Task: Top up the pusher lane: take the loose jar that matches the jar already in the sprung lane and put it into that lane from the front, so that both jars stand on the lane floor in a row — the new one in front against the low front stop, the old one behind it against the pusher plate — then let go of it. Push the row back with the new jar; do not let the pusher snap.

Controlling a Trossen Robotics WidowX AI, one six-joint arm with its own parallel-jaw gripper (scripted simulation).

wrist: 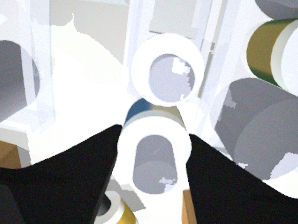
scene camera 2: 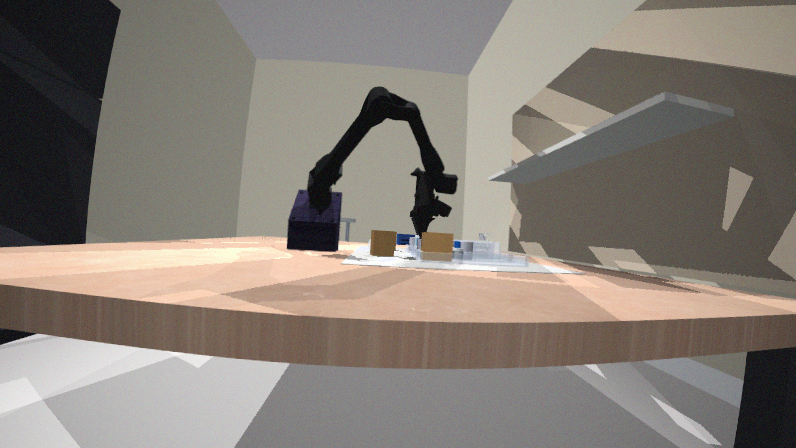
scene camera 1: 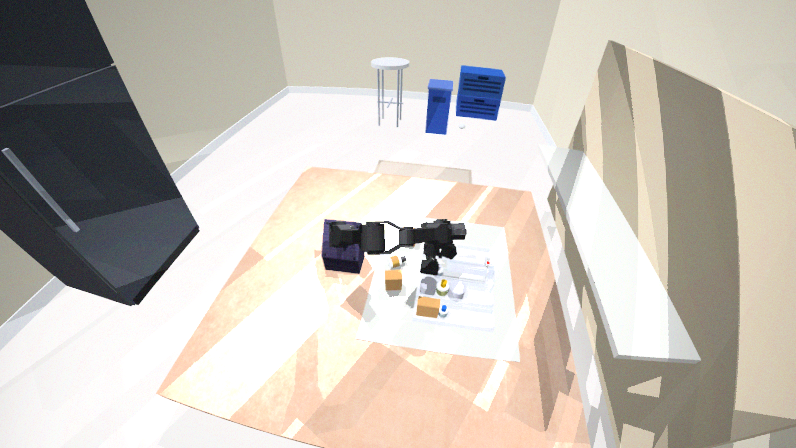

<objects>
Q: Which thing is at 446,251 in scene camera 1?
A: My gripper.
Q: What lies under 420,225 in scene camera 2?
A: My gripper.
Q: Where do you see a white-lidded jar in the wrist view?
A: At 167,69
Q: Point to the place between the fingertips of my gripper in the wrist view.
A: At 154,135
</objects>
